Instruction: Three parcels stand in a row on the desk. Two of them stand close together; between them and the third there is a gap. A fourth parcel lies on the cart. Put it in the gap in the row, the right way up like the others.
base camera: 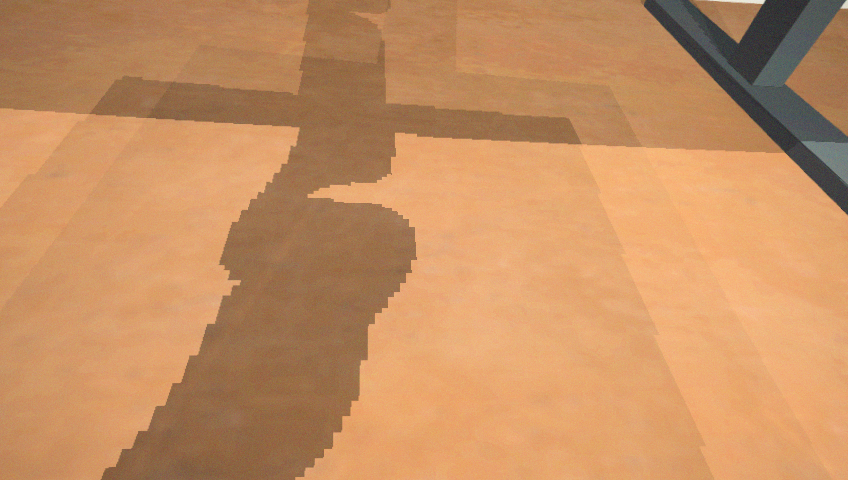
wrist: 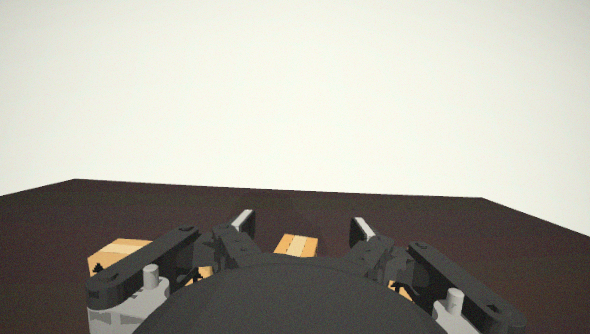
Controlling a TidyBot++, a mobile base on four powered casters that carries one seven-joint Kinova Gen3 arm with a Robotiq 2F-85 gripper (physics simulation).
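Places are measured from the arm's base along level axes (x ahead, y left, z up), in centimetres.
Where they show: gripper, fingertip midpoint: (wrist: 302, 226).
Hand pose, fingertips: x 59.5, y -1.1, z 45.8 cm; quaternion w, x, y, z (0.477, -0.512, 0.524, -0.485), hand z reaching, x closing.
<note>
After its pixels a point has its place.
In the wrist view my gripper (wrist: 302, 226) {z 45.8, x 59.5, y -1.1 cm} is open, with nothing between its fingers. Beyond the palm, an orange-brown parcel (wrist: 296, 245) {z 37.4, x 72.1, y -0.7 cm} with a pale tape strip shows on the dark desk top (wrist: 280, 200) {z 32.4, x 107.2, y 4.7 cm}, in line with the space between the fingers; its lower part is hidden. Another taped parcel (wrist: 116, 254) {z 37.4, x 66.4, y 20.6 cm} shows at the left, partly behind the left finger linkage. Small orange patches show through the left linkage and beside the right one; how many parcels they belong to I cannot tell. The gap in the row cannot be made out. The cart does not show clearly.
In the base camera view a dark grey metal frame (base camera: 767, 110) with a foot bar and an upright stands at the upper right. The wooden floor (base camera: 535, 267) {z -39.6, x 42.2, y -15.5 cm} carries the arm's long shadow. A pale wall (wrist: 295, 90) {z 66.8, x 123.8, y 2.5 cm} rises behind the desk's far edge in the wrist view.
</note>
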